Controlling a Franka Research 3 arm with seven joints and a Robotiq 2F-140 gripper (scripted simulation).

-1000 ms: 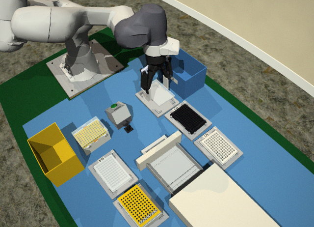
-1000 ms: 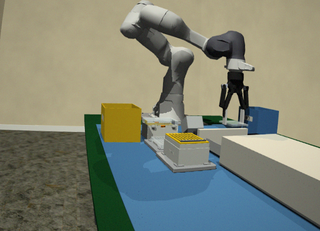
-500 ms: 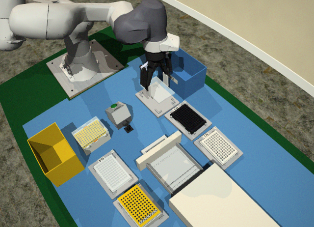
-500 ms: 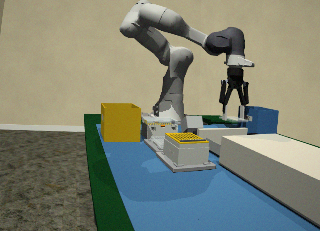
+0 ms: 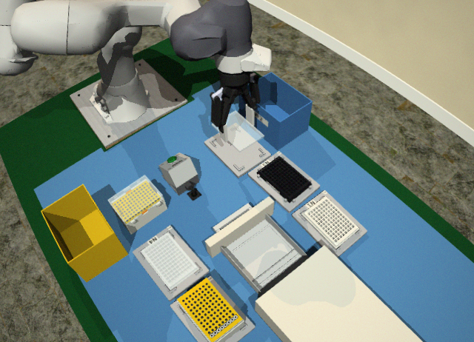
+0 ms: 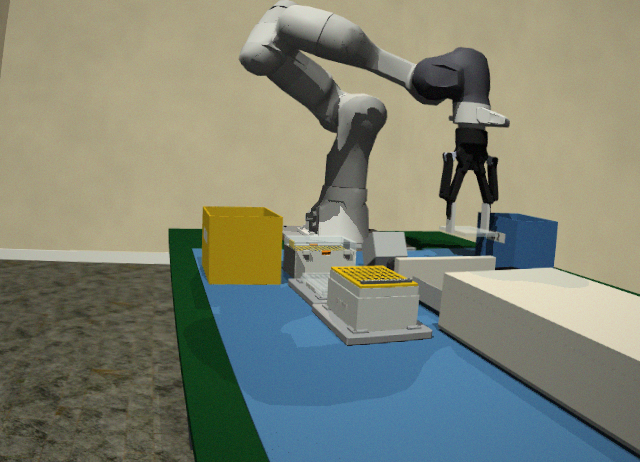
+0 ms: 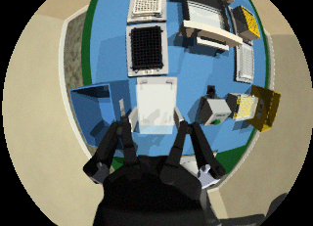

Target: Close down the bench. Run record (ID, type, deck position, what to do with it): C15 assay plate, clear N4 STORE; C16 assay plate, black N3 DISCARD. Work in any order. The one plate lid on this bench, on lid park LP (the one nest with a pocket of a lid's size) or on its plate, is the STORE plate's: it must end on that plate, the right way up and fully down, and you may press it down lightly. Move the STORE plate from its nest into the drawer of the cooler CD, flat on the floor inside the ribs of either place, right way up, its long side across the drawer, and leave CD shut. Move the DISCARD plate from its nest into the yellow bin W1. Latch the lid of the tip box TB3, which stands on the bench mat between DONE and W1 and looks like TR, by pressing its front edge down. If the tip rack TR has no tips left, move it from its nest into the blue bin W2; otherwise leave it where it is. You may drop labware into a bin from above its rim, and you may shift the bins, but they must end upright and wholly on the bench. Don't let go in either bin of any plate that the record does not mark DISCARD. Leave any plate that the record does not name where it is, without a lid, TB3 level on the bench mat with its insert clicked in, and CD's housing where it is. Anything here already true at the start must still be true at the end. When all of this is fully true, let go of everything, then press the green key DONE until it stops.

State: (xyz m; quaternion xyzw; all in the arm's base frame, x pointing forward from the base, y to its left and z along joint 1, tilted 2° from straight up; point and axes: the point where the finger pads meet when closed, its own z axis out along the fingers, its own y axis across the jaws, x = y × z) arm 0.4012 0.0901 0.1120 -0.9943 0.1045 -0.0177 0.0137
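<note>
Now: hand 10 cm short of the nest N4, 38 cm to the left of it and 10 cm above it. Round my hand: blue bin W2: 2 cm ahead, 15 cm to the left, 7 cm below; then plate lid: 2 cm below; then lid park: 10 cm below.
</note>
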